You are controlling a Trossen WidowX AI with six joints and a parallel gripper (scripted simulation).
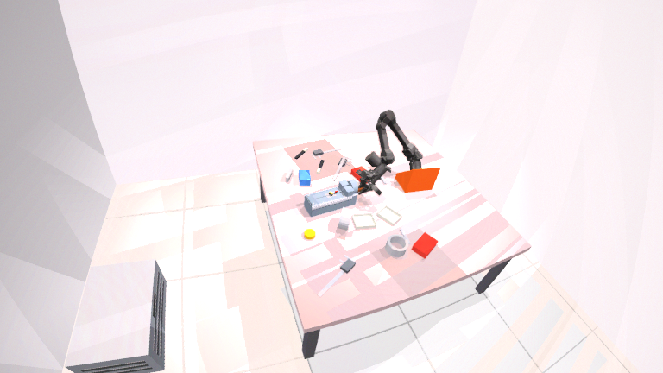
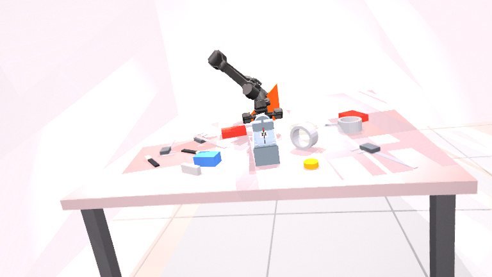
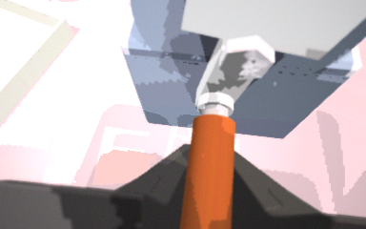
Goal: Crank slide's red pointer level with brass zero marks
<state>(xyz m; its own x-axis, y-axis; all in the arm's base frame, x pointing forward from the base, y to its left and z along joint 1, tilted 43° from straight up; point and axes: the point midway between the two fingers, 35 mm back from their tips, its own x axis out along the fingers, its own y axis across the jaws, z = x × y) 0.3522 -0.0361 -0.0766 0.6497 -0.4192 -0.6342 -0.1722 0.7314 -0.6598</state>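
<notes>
Now: the red pointer 130 mm ahead of my gripper tip, 50 mm above it and 10 mm to the left of it. Also, from my gripper tip: orange handle (20 mm behind, 20 mm above); then yellow disc (320 mm ahead, 190 mm to the left, 30 mm below); then blue block (230 mm ahead, 210 mm to the right, 20 mm below).
</notes>
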